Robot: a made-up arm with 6 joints.
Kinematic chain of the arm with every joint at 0, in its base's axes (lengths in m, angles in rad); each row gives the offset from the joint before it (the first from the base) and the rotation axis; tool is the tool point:
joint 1: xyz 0 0 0.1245 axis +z
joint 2: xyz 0 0.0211 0 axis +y
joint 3: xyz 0 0 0.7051 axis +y
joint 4: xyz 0 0 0.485 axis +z
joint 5: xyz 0 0 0 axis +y
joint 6: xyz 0 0 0.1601 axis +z
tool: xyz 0 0 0
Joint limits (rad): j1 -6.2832..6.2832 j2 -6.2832..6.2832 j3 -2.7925..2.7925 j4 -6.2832..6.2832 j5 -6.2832..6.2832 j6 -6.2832..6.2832
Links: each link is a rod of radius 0.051 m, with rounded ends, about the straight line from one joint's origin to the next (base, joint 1, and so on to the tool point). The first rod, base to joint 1, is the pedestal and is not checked.
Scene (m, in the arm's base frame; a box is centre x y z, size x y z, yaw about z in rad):
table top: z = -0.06
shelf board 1: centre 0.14 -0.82 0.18 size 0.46 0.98 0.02 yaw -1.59
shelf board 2: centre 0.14 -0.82 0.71 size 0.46 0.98 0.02 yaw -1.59
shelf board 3: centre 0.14 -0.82 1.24 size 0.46 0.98 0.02 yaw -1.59
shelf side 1: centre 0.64 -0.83 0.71 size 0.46 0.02 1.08 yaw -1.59
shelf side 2: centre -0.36 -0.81 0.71 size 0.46 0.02 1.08 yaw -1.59
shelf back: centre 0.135 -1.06 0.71 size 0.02 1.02 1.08 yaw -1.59
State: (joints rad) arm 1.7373 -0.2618 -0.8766 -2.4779 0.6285 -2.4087
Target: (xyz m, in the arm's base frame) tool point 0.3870 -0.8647 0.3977
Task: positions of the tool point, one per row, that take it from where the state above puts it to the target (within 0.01 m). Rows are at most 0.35 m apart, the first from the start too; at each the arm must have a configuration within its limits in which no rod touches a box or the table.
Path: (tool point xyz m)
1: 0.1699 -0.4566 0.9958
2: 0.0552 -0.3579 1.2012
3: 0.0243 -0.1718 1.3443
4: 0.1130 0.0263 1.4017
5: 0.3020 0.1536 1.3639
6: 0.5227 0.1556 1.2371
7: 0.6870 0.0318 1.0421
8: 0.7246 -0.1629 0.8116
9: 0.6150 -0.3422 0.5841
10: 0.3954 -0.4255 0.3977
11: 0.4364 -0.6410 0.4059
12: 0.3870 -0.8647 0.3977

